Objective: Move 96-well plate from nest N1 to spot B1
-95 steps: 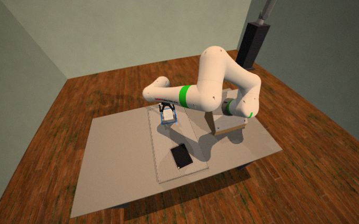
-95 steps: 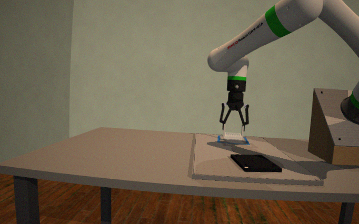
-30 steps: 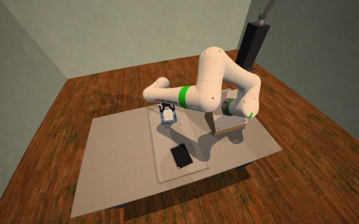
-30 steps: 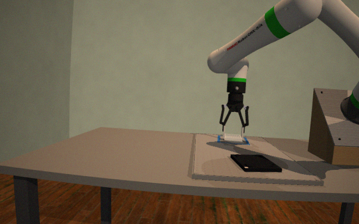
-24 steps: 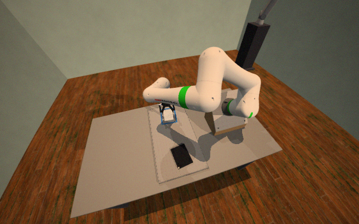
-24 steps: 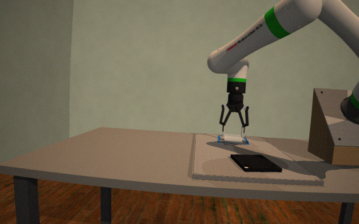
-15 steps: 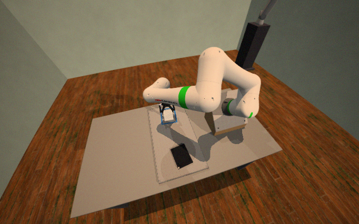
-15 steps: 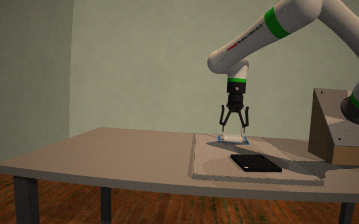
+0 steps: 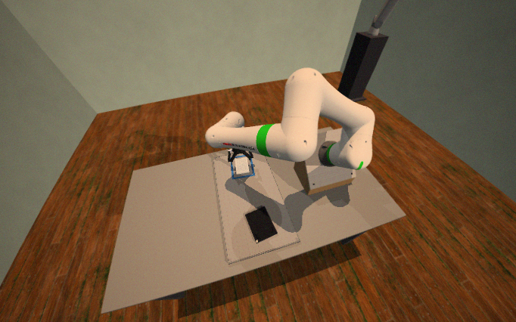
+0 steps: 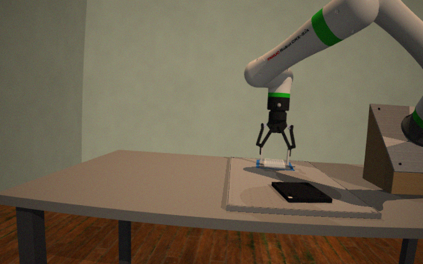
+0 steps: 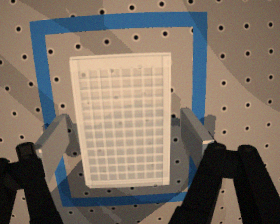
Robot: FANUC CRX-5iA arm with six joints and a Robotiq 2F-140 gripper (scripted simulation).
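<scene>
Now: the white 96-well plate 2 cm below my hand. From my hand the other things lie so: black plate nest N1: 1 cm behind, 42 cm to the left, 2 cm below.
</scene>
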